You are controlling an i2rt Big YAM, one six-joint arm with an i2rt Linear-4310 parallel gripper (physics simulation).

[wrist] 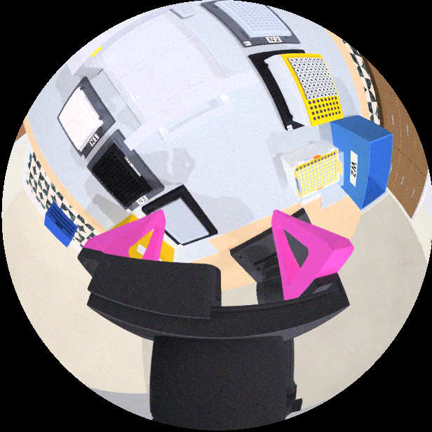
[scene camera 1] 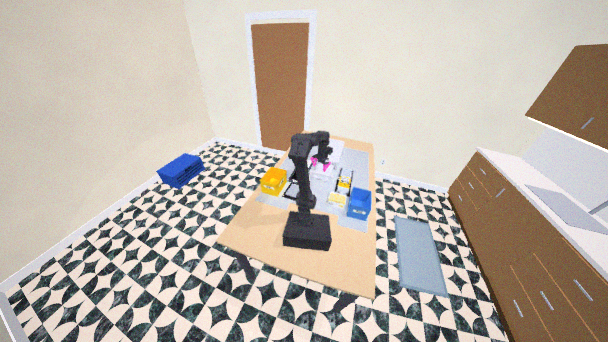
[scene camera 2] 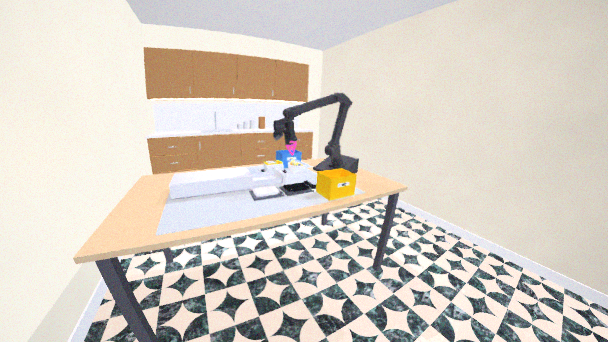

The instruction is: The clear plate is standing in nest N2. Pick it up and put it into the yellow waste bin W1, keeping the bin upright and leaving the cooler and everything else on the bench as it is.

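Places are measured from the arm's base along level axes (x left, y ahead, z down), in millimetres.
Where they show: gripper, fingertip midpoint: (scene camera 1: pixel 319 169) (scene camera 2: pixel 292 153); arm's base, origin of the base link: (scene camera 1: pixel 303 222) (scene camera 2: pixel 337 165).
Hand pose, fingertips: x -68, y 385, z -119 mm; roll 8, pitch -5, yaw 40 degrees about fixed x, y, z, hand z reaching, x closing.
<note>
Things, the pixels of their centre, and the offset from my fingertips.
- yellow waste bin W1, body centre: (scene camera 2: pixel 336 183) (scene camera 1: pixel 274 181) dz +118, dx +330, dy -55 mm
- blue bin W2, body centre: (scene camera 1: pixel 359 203) (scene camera 2: pixel 288 158) dz +118, dx -300, dy -189 mm
The clear plate (wrist: pixel 255 19) lies in nest N2 (wrist: pixel 287 39) at the top edge of the wrist view; part is cut off. I cannot make it out in the scene views. My gripper (scene camera 1: pixel 320 164) (scene camera 2: pixel 292 152) (wrist: pixel 218 215) is open and empty, pink fingers pointing down, above the middle of the bench near the white equipment and well away from N2. The yellow waste bin W1 (scene camera 1: pixel 273 181) (scene camera 2: pixel 336 184) stands upright at the bench side; in the wrist view the yellow bin (wrist: pixel 167 251) is partly hidden behind a finger. A yellow block (wrist: pixel 327 108) carries a white tube plate; it may be the cooler.
A blue bin W2 (scene camera 1: pixel 359 204) (scene camera 2: pixel 288 158) (wrist: pixel 372 165) stands beside a pale box with a yellow grid (wrist: pixel 318 175). Nest N1 holds a white plate (wrist: pixel 79 120); N3 holds a black plate (wrist: pixel 119 170). A black frame (wrist: pixel 201 210) lies nearer the base. A long white machine (scene camera 2: pixel 215 184) occupies the bench.
</note>
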